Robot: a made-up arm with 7 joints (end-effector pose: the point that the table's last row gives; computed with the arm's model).
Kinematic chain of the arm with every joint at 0, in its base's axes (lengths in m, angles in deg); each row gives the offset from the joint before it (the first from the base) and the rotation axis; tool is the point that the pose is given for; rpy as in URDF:
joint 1: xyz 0 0 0.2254 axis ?
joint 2: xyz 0 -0.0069 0.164 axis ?
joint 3: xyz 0 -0.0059 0.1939 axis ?
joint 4: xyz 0 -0.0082 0.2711 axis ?
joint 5: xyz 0 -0.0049 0.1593 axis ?
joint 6: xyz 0 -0.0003 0.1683 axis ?
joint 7: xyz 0 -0.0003 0.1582 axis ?
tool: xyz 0 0 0 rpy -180 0 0
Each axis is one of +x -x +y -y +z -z.
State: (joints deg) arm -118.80 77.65 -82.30 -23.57 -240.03 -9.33 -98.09
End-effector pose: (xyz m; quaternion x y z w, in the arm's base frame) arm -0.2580 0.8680 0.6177 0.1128 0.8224 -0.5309 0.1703
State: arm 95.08 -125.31 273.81 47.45 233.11 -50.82 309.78
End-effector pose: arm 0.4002 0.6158 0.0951 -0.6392 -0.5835 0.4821 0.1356
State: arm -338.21 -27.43 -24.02 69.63 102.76 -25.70 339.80
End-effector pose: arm 0.1353 0.1806 1.1127 0.6746 -0.5378 -0.1286 0.4889
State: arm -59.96 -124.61 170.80 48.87 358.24 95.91 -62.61
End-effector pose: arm -0.0816 -0.2571 -0.1995 0.5712 -0.4165 -0.0119 0.7072
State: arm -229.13 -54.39 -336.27 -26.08 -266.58 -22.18 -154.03
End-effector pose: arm 0.6244 0.5495 0.7709 0.4313 -0.6904 -0.1487 0.5614
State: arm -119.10 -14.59 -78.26 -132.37 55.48 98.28 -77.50
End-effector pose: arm 0.2814 0.1533 0.7242 0.8145 -0.4215 0.1382 0.3740
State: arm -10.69 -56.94 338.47 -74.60 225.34 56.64 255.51
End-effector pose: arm -0.6105 -0.2098 0.2987 0.0848 0.1395 -0.4493 0.8783
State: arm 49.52 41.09 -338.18 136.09 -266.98 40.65 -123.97
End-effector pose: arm 0.0038 -0.3703 0.3362 0.0824 0.4556 0.5801 0.6702
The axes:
joint 1: -z
joint 2: +y
joint 3: -z
joint 4: +y
joint 5: -z
joint 6: +y
joint 7: -z

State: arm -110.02 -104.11 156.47 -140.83 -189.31 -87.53 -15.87
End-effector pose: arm 0.0256 -0.3850 0.6156 -0.3397 -0.8343 -0.3769 0.2158
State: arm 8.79 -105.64 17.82 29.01 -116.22 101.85 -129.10
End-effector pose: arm -0.7385 0.1967 0.2995 0.2730 0.5760 -0.7431 0.2038
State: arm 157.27 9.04 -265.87 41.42 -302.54 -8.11 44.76
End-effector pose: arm -0.2306 0.2539 1.2181 0.9397 0.0481 0.2085 0.2667
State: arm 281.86 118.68 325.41 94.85 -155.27 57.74 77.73
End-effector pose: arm -0.1886 0.3757 -0.1573 0.3670 -0.2552 0.8638 0.2324
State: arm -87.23 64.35 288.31 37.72 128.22 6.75 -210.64
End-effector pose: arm -0.2111 0.8329 0.6551 0.4852 -0.5717 0.6439 0.1521
